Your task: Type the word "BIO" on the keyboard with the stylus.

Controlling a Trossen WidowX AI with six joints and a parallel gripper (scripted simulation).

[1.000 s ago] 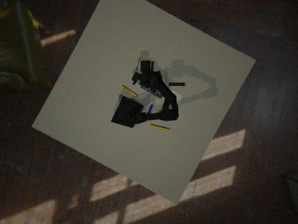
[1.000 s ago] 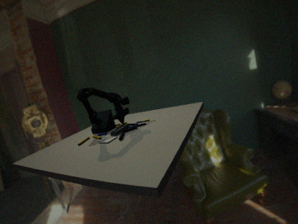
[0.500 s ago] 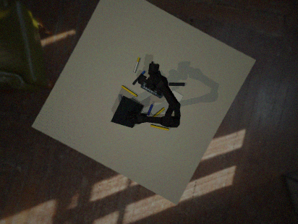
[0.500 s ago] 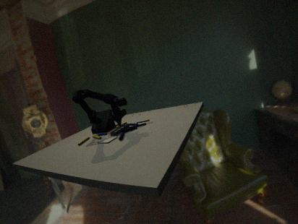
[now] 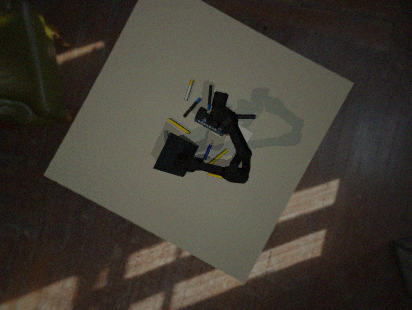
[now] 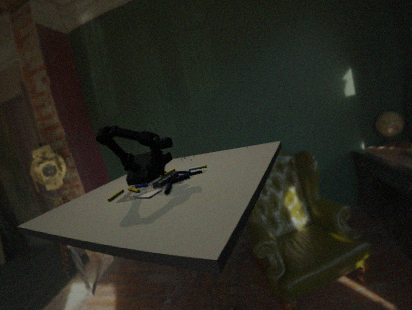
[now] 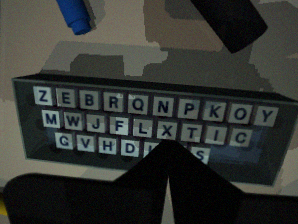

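My gripper tip is now 12 cm past the blue stylus, 3 cm to the left of it and 3 cm above it. From my gripper tip the other things lie so: white note (18 cm to the right, 4 cm below); grey stylus tip (9 cm behind, 3 cm to the right, 3 cm below).
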